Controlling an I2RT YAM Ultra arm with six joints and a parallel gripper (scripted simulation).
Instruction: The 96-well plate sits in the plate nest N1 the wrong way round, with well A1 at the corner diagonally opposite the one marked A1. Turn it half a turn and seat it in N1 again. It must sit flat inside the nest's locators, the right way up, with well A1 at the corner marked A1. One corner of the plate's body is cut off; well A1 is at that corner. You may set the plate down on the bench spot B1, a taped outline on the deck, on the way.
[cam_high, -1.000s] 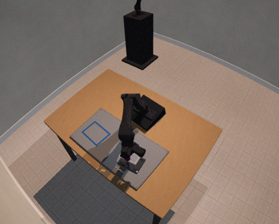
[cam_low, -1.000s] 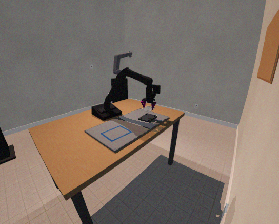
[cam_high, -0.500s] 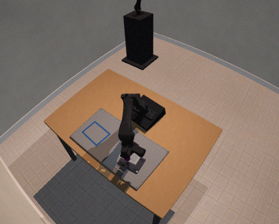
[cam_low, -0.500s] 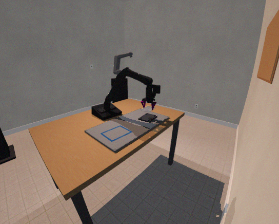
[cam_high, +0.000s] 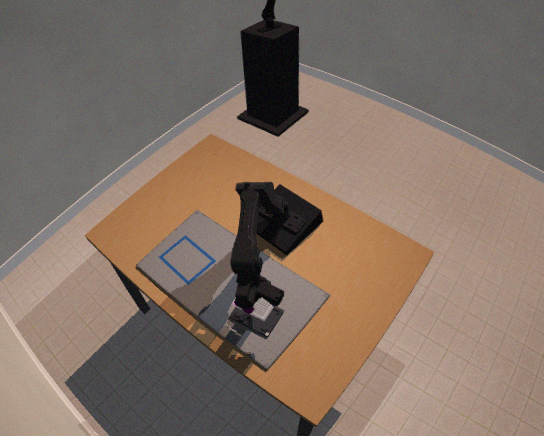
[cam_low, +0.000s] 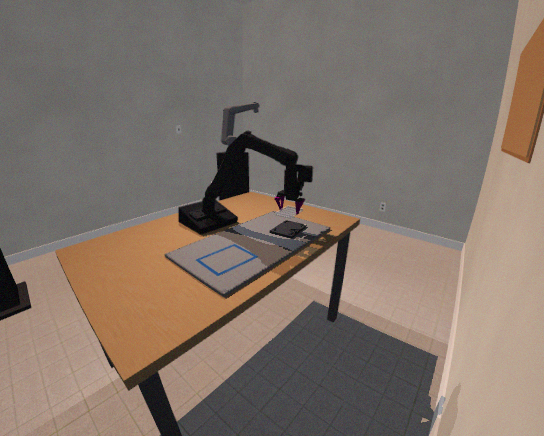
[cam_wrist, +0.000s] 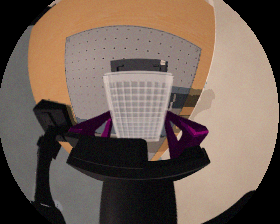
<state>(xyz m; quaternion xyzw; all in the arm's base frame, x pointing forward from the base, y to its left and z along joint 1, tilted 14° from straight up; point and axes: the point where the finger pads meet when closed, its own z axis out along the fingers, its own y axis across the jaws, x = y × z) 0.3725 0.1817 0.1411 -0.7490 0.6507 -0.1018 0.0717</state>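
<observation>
Right now the dark plate nest N1 is 90 mm below my hand. From my hand the other things lie so: white A1 label: 90 mm below, 80 mm to the left, 40 mm ahead; then white 96-well plate: right at my hand.
</observation>
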